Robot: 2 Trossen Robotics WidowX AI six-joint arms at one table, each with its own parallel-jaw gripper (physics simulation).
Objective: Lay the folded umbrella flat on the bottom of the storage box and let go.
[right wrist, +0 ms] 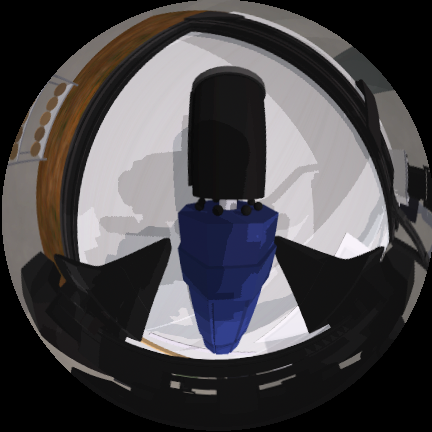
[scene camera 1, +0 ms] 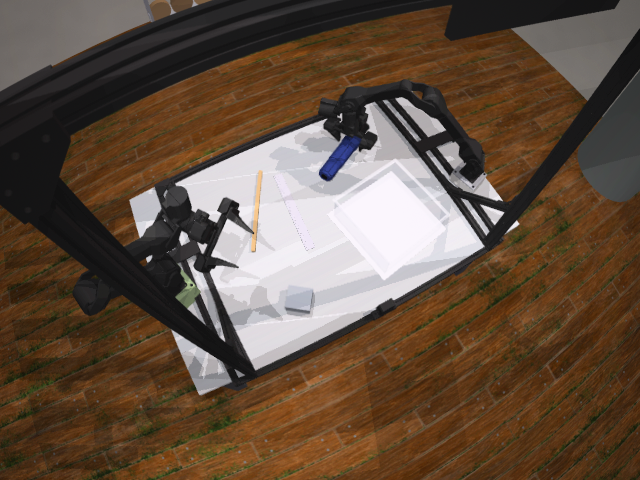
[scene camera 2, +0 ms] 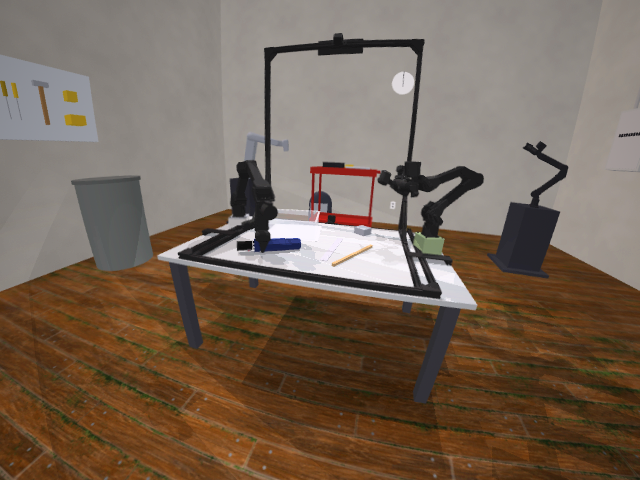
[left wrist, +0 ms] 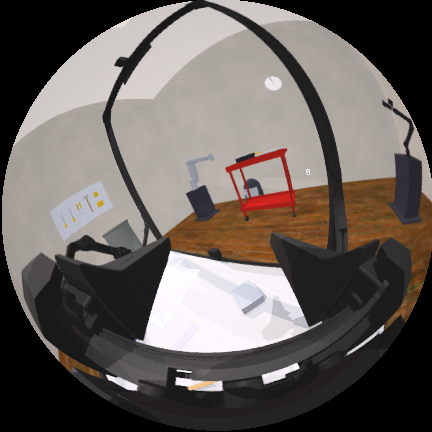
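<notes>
The folded blue umbrella (scene camera 1: 339, 159) (scene camera 2: 284, 244) (right wrist: 222, 260) with a black handle lies on the table, outside the box. My right gripper (scene camera 1: 352, 137) (scene camera 2: 263, 248) (right wrist: 222, 242) is open and low at the umbrella. In the right wrist view its fingers stand on either side of the blue part, near the handle end, with a gap on each side. The white, see-through storage box (scene camera 1: 390, 222) stands to the right of the umbrella in scene camera 1; its bottom is bare. My left gripper (scene camera 1: 246, 250) (left wrist: 220, 240) is open and empty above the left part of the table.
An orange stick (scene camera 1: 256, 211) and a pale ruler (scene camera 1: 293, 211) lie between the left gripper and the box. A grey block (scene camera 1: 299, 299) (scene camera 2: 362, 230) (left wrist: 248, 297) lies near the lower table edge in scene camera 1. Black rails (scene camera 2: 315, 279) run around the table.
</notes>
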